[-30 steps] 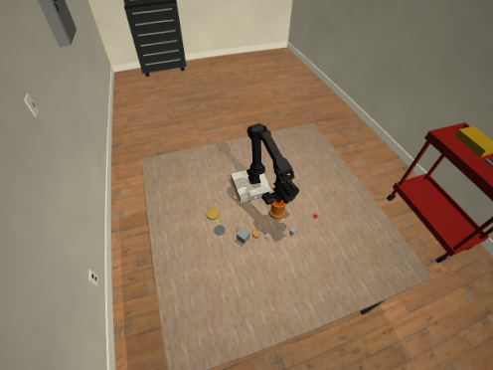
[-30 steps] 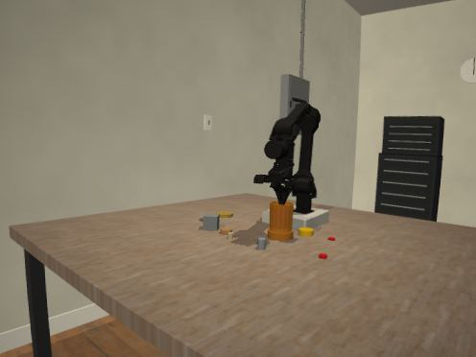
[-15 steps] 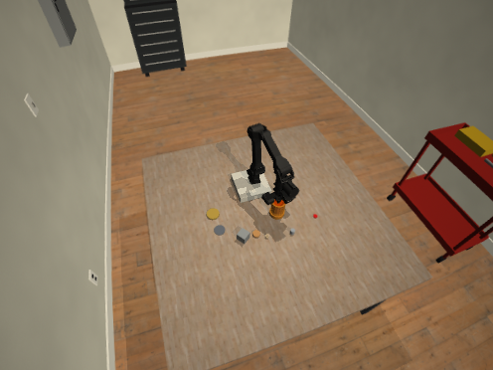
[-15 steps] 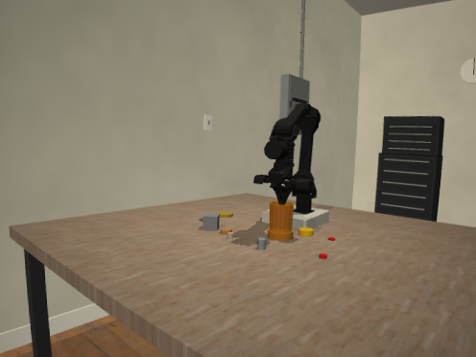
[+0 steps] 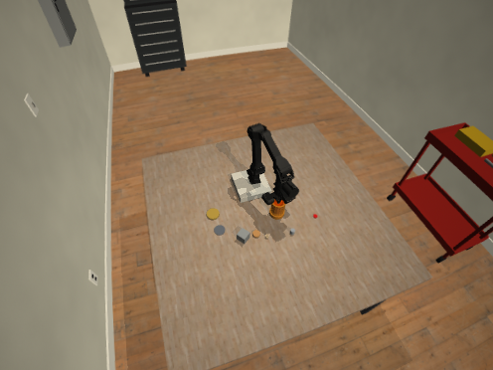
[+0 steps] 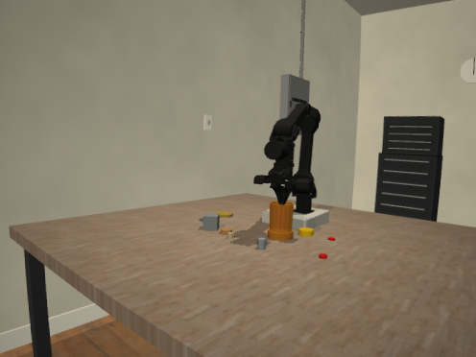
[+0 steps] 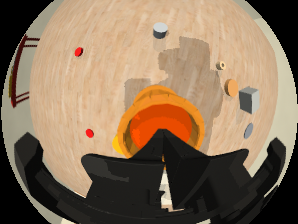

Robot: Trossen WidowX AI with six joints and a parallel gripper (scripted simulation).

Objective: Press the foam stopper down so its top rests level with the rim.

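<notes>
Right now the orange foam stopper is 40 mm below my hand. Round my hand: small tan disc (150 mm to the right, 120 mm below, 100 mm ahead); yellow disc (120 mm below, 90 mm behind, 40 mm to the left); small grey cylinder (140 mm ahead, 120 mm below, 40 mm to the left).
</notes>
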